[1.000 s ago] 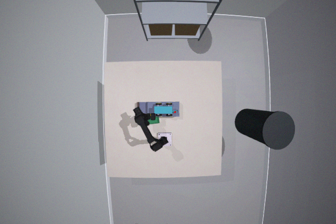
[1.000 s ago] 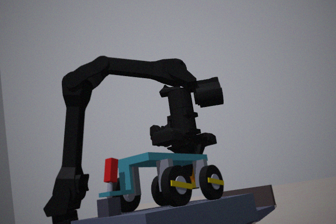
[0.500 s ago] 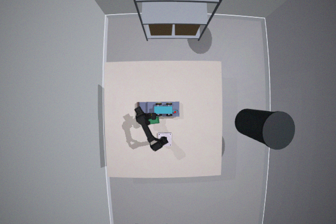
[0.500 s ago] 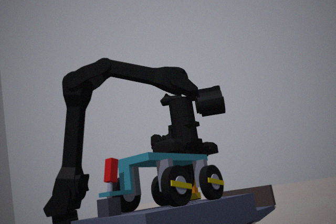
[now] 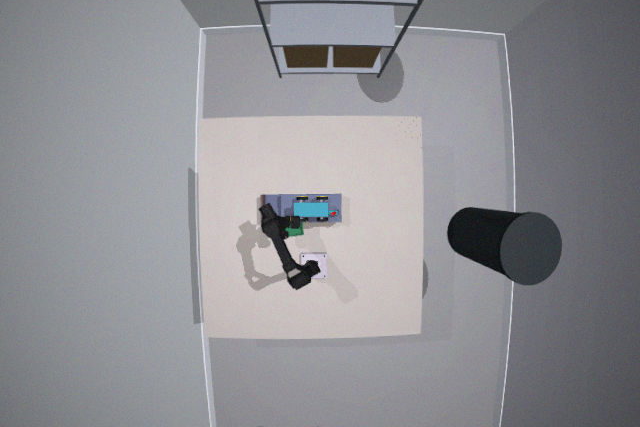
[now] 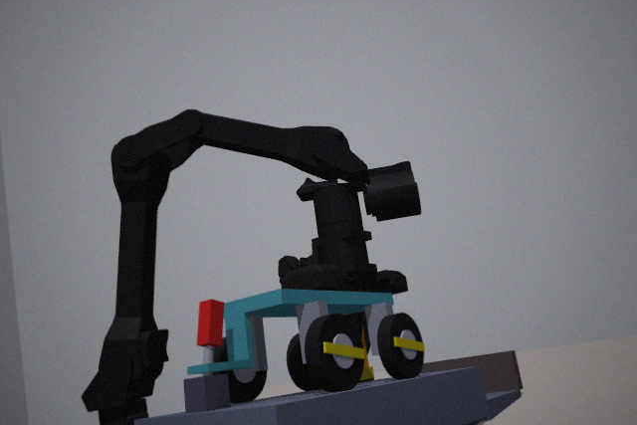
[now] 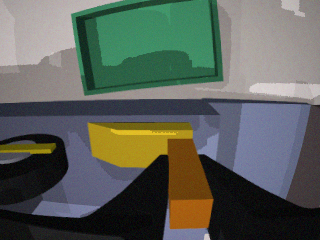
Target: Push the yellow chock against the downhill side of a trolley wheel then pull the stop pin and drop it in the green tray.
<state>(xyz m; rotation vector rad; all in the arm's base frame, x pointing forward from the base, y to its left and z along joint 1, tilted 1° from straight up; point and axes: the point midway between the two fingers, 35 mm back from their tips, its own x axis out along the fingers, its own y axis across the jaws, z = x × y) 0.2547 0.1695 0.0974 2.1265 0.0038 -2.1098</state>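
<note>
The red-headed stop pin is 250 mm to the right of my gripper tip, 70 mm ahead of it and 50 mm above it. Round my gripper tip: dark stop block 130 mm to the left, 60 mm below, 40 mm ahead; then green tray 90 mm below, 60 mm behind, 40 mm to the right; then yellow chock 20 mm to the right, 10 mm below.
</note>
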